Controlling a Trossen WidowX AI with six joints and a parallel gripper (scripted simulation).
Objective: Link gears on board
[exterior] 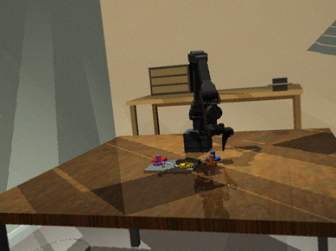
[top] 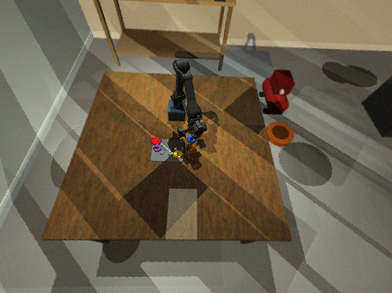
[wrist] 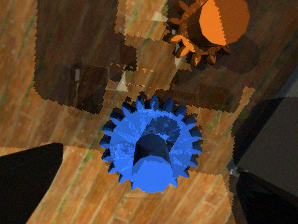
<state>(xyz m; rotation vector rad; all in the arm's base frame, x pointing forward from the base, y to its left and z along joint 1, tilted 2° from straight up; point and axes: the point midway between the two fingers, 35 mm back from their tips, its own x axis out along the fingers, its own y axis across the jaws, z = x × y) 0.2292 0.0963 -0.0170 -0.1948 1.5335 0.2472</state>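
My gripper tip is 2 cm above the blue gear. Round my gripper tip: purple gear 23 cm to the right, 7 cm ahead, 1 cm below; then yellow gear 12 cm ahead, 10 cm to the right, 2 cm below; then orange gear 7 cm ahead, 2 cm below.
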